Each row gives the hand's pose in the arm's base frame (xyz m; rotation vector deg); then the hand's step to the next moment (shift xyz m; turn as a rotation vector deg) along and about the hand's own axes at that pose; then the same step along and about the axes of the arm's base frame.
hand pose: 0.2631 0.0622 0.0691 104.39 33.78 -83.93
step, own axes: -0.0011 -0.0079 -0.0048 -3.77 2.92 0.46
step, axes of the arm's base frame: -0.0030 0.0088 -0.0004 0.88 -1.91 4.30
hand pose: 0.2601 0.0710 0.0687 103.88 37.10 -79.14
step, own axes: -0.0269 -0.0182 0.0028 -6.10 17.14 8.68
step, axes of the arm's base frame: -0.0233 0.0097 0.0206 6.37 -16.80 9.14
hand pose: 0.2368 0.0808 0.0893 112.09 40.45 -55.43
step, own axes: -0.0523 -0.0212 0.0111 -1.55 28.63 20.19
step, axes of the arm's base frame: -0.0486 -0.0051 0.0303 13.29 -31.89 6.03
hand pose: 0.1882 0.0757 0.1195 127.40 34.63 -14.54
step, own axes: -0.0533 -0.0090 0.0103 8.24 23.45 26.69
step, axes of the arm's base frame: -0.0505 -0.0208 0.0069 19.26 -30.52 -5.26
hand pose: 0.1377 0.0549 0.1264 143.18 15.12 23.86
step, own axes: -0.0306 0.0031 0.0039 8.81 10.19 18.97
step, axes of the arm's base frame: -0.0268 -0.0130 -0.0084 15.83 -15.63 -6.80
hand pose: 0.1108 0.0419 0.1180 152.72 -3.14 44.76
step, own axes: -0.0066 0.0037 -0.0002 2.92 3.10 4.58
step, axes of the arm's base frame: -0.0062 -0.0038 -0.0021 4.41 -4.32 -1.01
